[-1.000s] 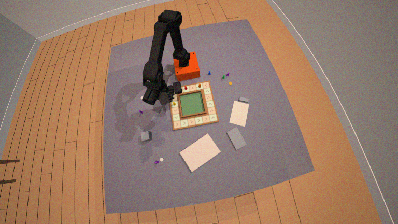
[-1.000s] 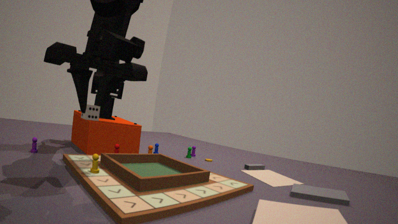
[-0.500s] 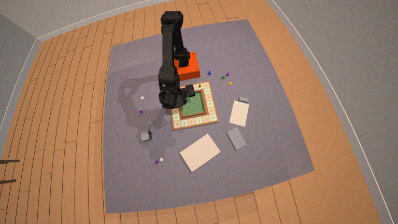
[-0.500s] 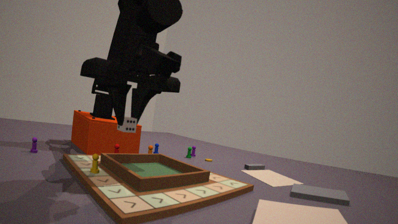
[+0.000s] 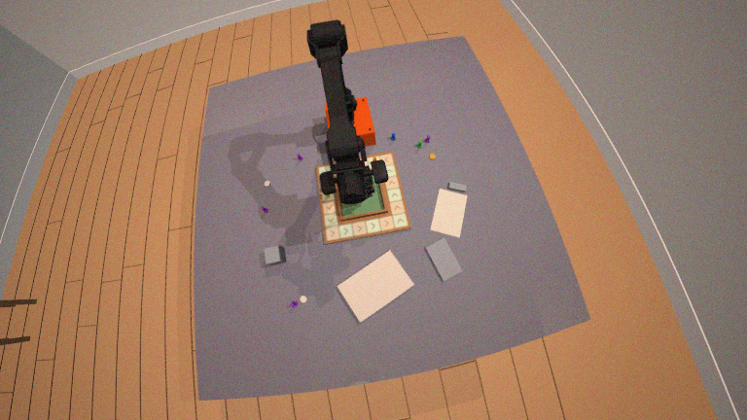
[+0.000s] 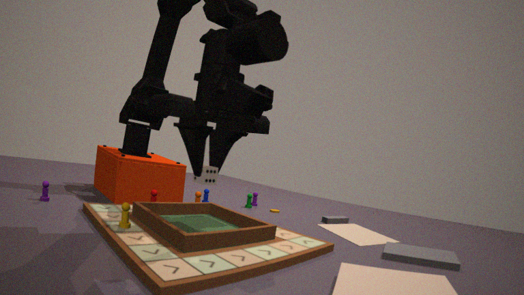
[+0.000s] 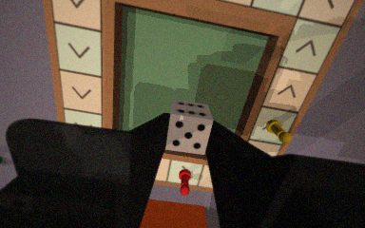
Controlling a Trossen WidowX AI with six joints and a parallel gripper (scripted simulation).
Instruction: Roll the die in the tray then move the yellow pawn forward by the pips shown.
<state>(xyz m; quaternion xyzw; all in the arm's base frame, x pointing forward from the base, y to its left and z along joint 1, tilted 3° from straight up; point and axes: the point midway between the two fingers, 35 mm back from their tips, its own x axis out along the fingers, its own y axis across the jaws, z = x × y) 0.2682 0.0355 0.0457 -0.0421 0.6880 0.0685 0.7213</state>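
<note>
Right now the yellow pawn is 110 mm to the right of my gripper tip, 60 mm below it and 10 mm behind it. The rest, counted from my gripper tip: white die right at my gripper tip; then red pawn 110 mm behind, 60 mm below, 40 mm to the right; then tray 80 mm below.
</note>
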